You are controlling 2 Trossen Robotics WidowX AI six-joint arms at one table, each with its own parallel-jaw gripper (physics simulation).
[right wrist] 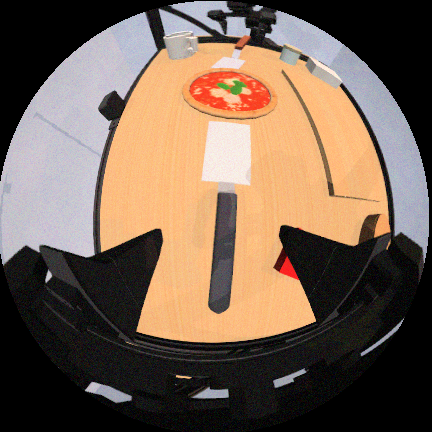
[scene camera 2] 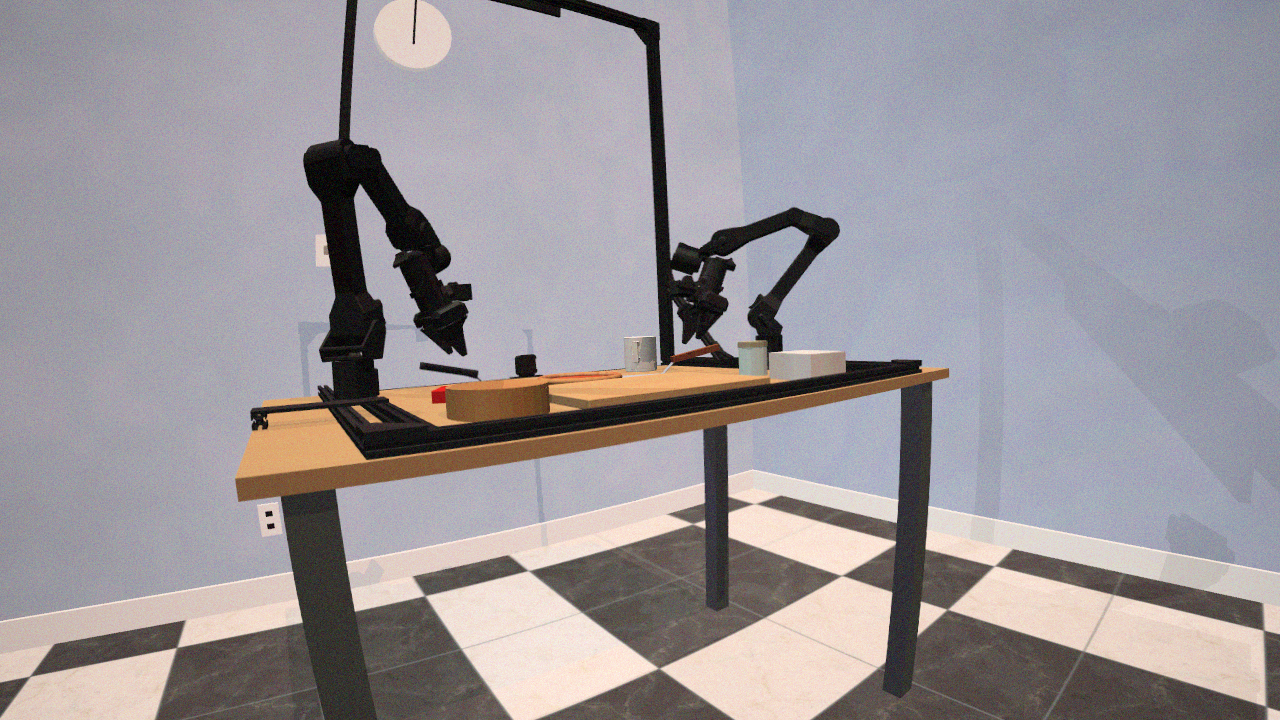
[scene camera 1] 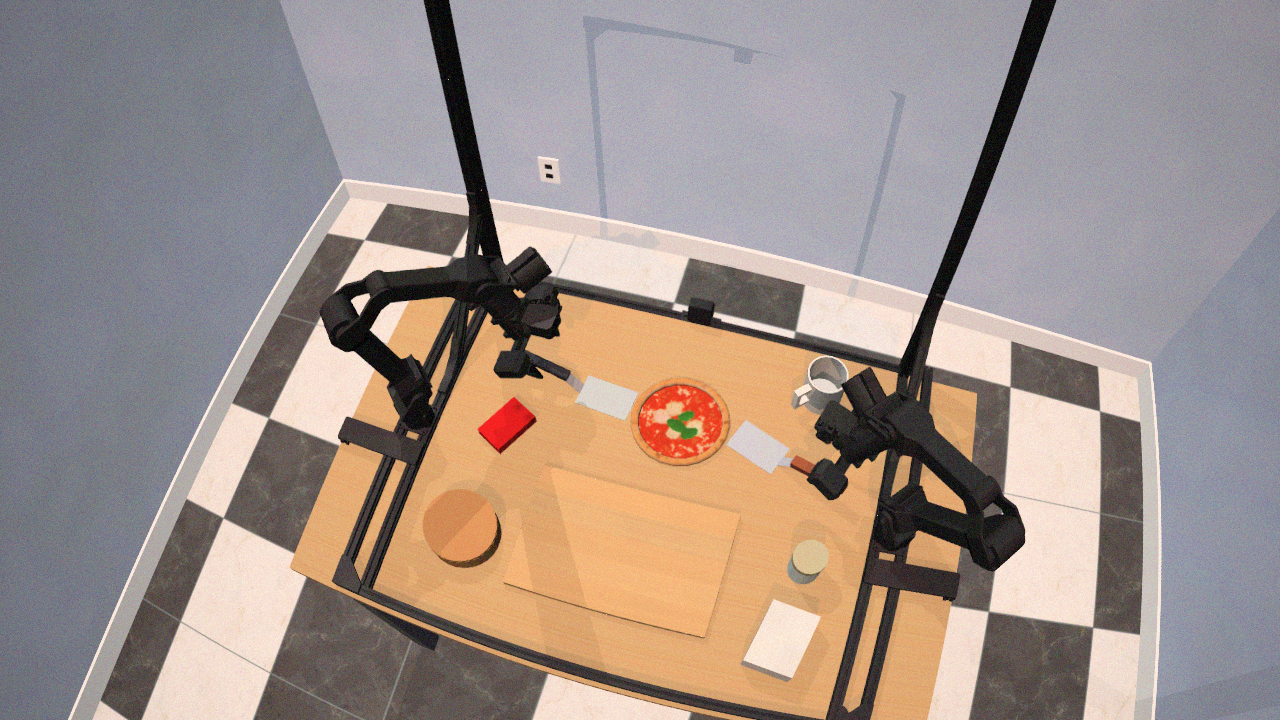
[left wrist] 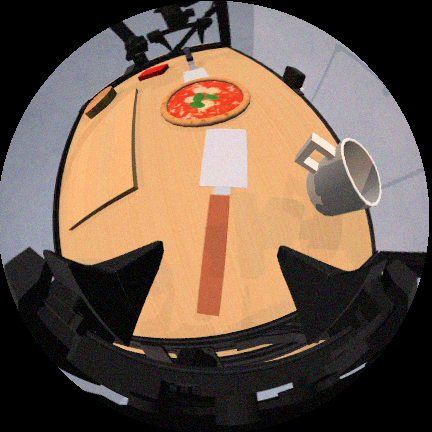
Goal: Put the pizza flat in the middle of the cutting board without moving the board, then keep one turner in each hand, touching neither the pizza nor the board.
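The pizza (scene camera 1: 680,421) (left wrist: 205,101) (right wrist: 230,95) lies flat on the table behind the cutting board (scene camera 1: 626,555) (left wrist: 105,165) (right wrist: 350,145), off the board. The brown-handled turner (scene camera 1: 758,445) (left wrist: 224,157) lies right of the pizza in scene camera 1, its handle raised. The black-handled turner (scene camera 1: 606,398) (right wrist: 226,154) lies left of it, handle also raised. My left gripper (scene camera 1: 827,479) (scene camera 2: 693,335) (left wrist: 222,250) is open and empty, above the brown handle, which shows between its fingers. My right gripper (scene camera 2: 454,349) (right wrist: 222,232) is open and empty above the black handle.
In scene camera 1, a red box (scene camera 1: 507,424) and a round wooden block (scene camera 1: 460,526) stand on the left. A mug (scene camera 1: 823,385) (left wrist: 345,180) stands near the left gripper. A jar (scene camera 1: 809,559) and a white box (scene camera 1: 781,639) stand right of the board.
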